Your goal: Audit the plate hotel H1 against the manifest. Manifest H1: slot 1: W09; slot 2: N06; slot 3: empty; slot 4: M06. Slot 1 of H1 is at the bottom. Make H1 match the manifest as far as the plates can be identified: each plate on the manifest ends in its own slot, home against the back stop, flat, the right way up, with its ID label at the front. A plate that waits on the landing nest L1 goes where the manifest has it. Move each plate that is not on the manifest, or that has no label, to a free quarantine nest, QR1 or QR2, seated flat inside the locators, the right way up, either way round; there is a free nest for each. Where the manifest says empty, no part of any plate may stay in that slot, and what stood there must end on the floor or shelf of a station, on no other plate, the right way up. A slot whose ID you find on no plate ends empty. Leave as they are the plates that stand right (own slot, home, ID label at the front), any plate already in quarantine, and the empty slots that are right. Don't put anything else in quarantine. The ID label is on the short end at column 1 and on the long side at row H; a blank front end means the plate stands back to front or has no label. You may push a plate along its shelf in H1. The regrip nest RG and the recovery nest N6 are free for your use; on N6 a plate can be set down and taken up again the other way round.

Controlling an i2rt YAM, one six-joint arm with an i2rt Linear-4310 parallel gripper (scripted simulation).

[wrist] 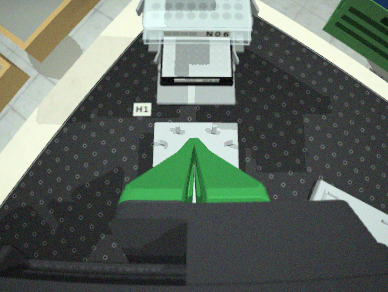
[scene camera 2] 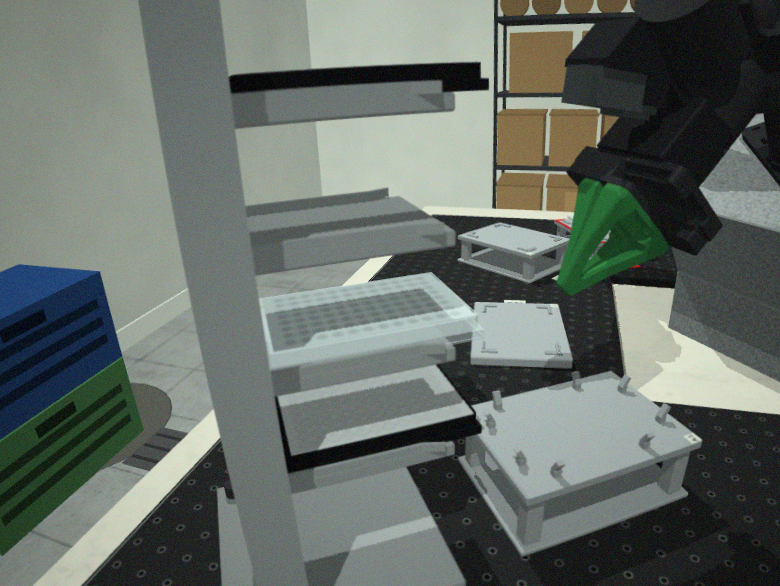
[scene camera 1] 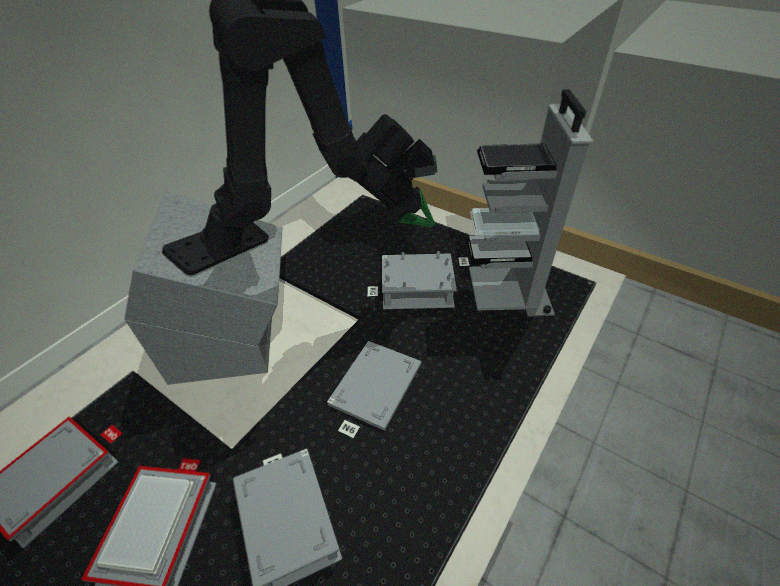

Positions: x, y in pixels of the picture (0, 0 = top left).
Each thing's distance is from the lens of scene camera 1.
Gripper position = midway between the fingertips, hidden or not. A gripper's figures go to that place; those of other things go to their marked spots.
my gripper (scene camera 1: 432, 225): 95 cm
clear plate (scene camera 1: 485, 224): 94 cm
